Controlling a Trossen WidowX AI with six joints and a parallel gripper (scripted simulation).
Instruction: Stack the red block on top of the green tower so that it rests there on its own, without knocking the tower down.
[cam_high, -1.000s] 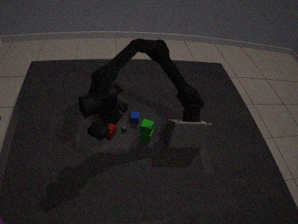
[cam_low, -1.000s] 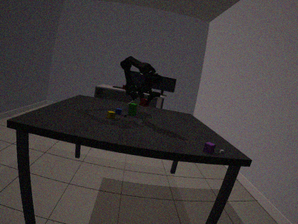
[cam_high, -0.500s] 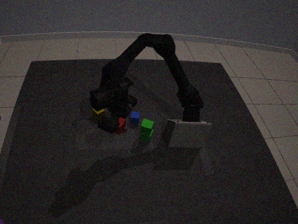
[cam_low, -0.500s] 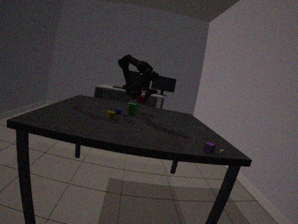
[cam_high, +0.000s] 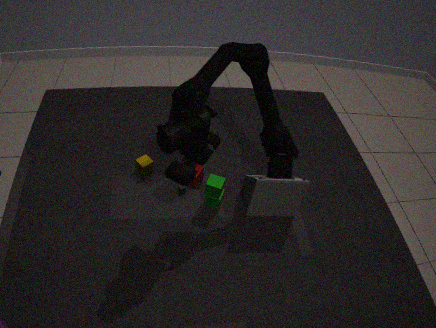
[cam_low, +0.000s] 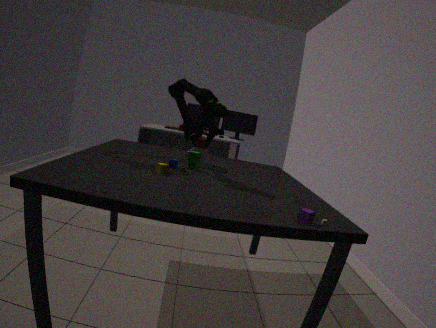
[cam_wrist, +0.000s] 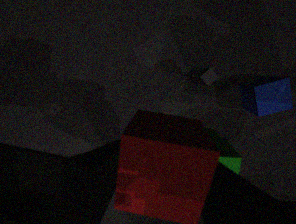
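My gripper tip is now 5 cm past the blue cube, 13 cm to the left of it and 12 cm above it. Round my gripper tip: yellow cube 12 cm ahead, 17 cm to the right, 12 cm below; small grey piece 1 cm ahead, 8 cm to the right, 13 cm below; red block 1 cm above.
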